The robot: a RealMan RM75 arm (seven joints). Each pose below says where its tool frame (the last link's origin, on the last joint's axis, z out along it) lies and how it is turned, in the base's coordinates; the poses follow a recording.
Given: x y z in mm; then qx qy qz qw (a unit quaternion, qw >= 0).
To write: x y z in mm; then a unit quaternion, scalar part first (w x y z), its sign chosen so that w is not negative. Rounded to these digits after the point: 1 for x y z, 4 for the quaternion.
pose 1, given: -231.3 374.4 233.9 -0.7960 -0.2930 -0.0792 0.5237
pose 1, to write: -231.3 374.4 233.9 0.5237 -0.7960 -0.2930 -0.0792
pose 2, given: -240.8 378.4 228.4 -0.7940 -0.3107 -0.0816 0.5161
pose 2, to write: -240.8 378.4 228.4 0.5161 -0.7940 -0.3107 -0.0816
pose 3, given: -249.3 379.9 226.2 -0.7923 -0.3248 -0.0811 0.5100
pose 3, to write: -249.3 379.9 226.2 0.5100 -0.7923 -0.3248 -0.0811
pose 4, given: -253.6 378.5 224.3 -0.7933 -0.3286 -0.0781 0.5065
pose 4, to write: -253.6 378.5 224.3 0.5065 -0.7933 -0.3286 -0.0781
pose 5, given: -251.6 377.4 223.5 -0.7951 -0.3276 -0.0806 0.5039
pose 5, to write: -251.6 377.4 223.5 0.5039 -0.7951 -0.3276 -0.0806
